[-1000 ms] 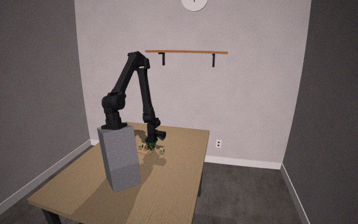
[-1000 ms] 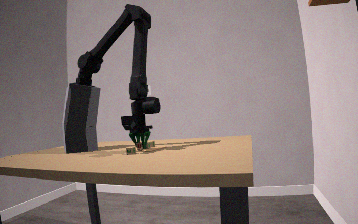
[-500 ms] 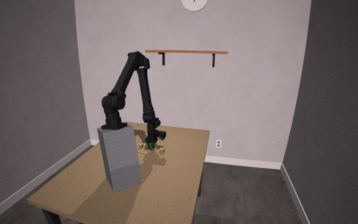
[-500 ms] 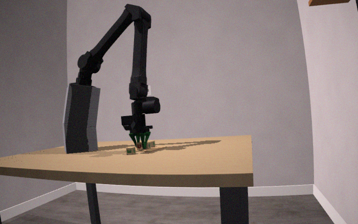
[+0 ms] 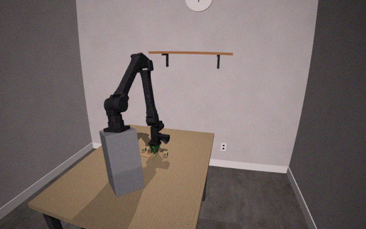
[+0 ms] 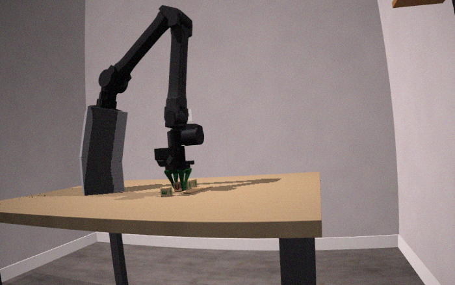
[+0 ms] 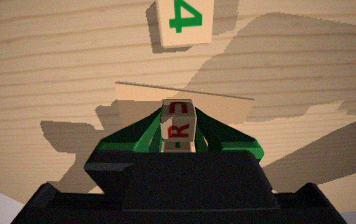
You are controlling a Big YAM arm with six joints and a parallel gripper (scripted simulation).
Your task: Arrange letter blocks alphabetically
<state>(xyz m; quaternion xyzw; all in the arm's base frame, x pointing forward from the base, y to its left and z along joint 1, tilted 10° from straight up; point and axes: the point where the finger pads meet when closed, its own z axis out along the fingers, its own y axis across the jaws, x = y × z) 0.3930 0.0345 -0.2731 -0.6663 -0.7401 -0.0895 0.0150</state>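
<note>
The green-lettered block is 50 mm to the left of my hand. From my hand the other things lie so: dark block (10 mm behind, 90 mm to the left); then pale mat (10 mm behind, 50 mm to the left, 10 mm below).
</note>
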